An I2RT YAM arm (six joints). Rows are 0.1 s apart.
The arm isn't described. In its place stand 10 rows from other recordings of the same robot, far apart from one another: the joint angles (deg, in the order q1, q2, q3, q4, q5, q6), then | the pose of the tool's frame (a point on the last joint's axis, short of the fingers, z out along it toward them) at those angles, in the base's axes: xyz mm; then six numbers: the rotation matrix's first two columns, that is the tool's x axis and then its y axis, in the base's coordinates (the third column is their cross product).
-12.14 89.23 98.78 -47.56 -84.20 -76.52 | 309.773 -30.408 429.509 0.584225 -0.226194 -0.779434 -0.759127 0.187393 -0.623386
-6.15 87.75 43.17 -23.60 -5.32 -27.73 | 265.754 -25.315 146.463 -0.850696 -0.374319 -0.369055 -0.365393 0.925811 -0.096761
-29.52 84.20 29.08 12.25 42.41 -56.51 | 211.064 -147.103 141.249 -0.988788 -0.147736 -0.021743 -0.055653 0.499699 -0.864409
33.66 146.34 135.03 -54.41 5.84 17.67 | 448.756 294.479 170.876 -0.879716 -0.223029 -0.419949 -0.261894 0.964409 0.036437
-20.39 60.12 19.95 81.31 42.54 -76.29 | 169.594 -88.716 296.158 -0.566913 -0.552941 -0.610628 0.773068 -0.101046 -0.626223
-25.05 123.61 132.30 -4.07 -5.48 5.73 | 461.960 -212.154 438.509 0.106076 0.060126 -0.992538 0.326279 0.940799 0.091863
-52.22 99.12 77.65 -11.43 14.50 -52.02 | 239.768 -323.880 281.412 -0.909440 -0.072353 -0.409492 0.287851 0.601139 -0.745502
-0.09 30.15 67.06 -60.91 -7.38 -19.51 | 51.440 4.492 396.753 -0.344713 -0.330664 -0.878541 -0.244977 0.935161 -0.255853
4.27 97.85 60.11 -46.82 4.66 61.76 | 296.298 19.223 163.527 -0.528338 0.841057 -0.116108 0.843091 0.535863 0.045251
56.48 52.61 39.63 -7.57 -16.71 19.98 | 109.158 183.332 288.748 -0.505817 -0.171004 -0.845521 -0.823922 0.386123 0.414804
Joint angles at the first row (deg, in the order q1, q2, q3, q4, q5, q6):
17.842 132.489 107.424 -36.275 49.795 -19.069
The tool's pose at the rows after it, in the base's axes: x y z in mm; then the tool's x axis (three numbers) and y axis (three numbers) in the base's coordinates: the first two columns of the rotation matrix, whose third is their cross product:
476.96 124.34 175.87 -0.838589 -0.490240 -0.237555 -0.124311 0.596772 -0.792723
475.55 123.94 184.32 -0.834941 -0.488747 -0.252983 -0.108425 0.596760 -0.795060
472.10 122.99 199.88 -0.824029 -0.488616 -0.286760 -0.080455 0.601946 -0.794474
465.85 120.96 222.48 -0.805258 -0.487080 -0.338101 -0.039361 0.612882 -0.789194
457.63 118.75 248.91 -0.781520 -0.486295 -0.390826 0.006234 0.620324 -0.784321
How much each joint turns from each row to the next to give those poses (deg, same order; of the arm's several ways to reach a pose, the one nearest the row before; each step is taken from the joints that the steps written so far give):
-0.055 -0.203 0.080 0.042 0.281 -0.092
0.022 -1.086 -0.144 0.136 0.361 -0.086
0.027 -2.288 -0.768 0.868 0.188 -0.347
-0.001 -3.477 -1.294 1.374 0.044 -0.431
0.067 -3.858 -1.045 1.195 0.352 -0.691

